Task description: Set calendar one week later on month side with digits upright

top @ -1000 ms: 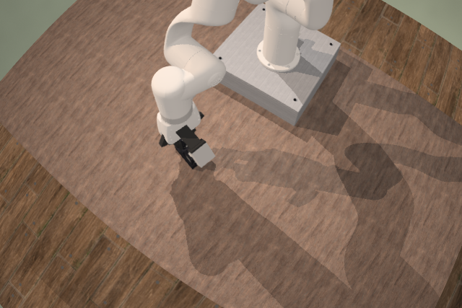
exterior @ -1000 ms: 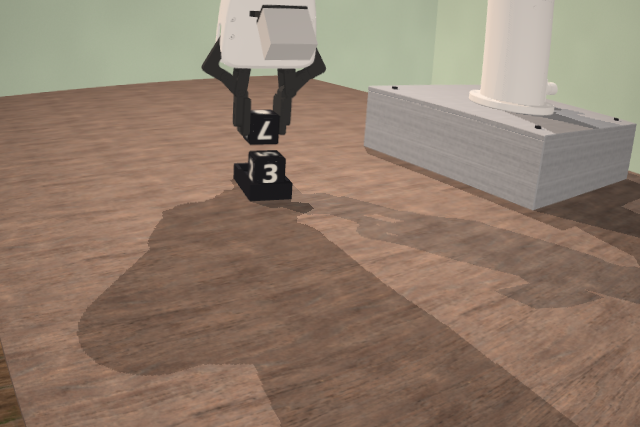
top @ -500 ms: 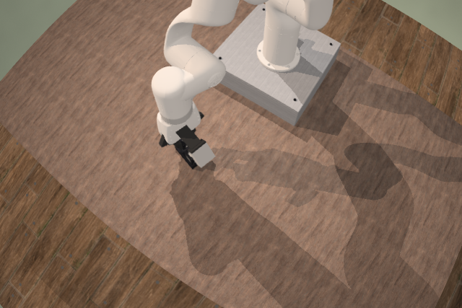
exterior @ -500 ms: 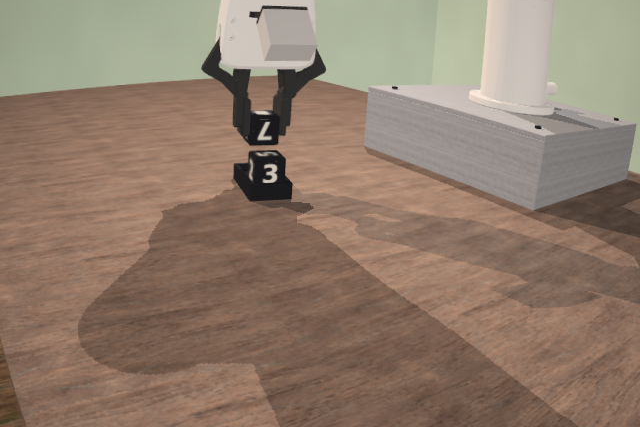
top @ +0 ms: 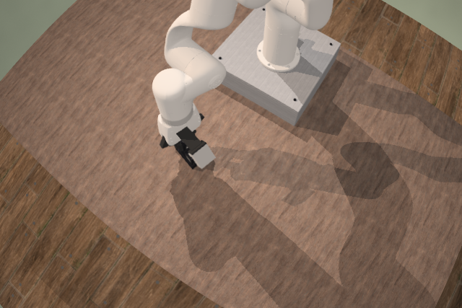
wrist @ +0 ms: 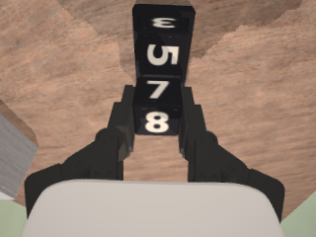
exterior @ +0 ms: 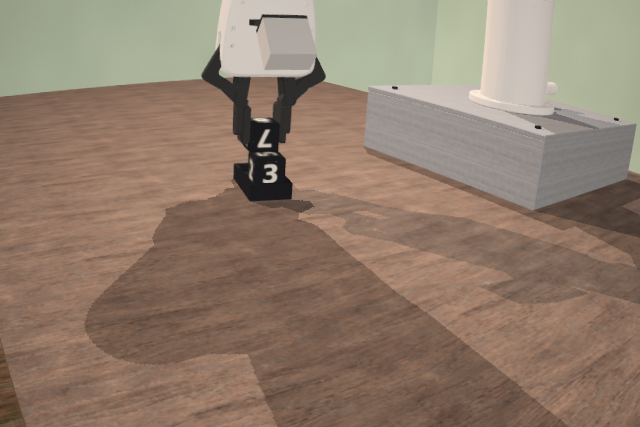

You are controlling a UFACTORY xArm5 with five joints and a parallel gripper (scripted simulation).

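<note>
Right now my hand is 40 mm above the cube, 30 mm to the right of it and 10 mm short of it. The rest, counted from my hand: tray: 60 mm below, 20 mm to the left, 10 mm ahead.
</note>
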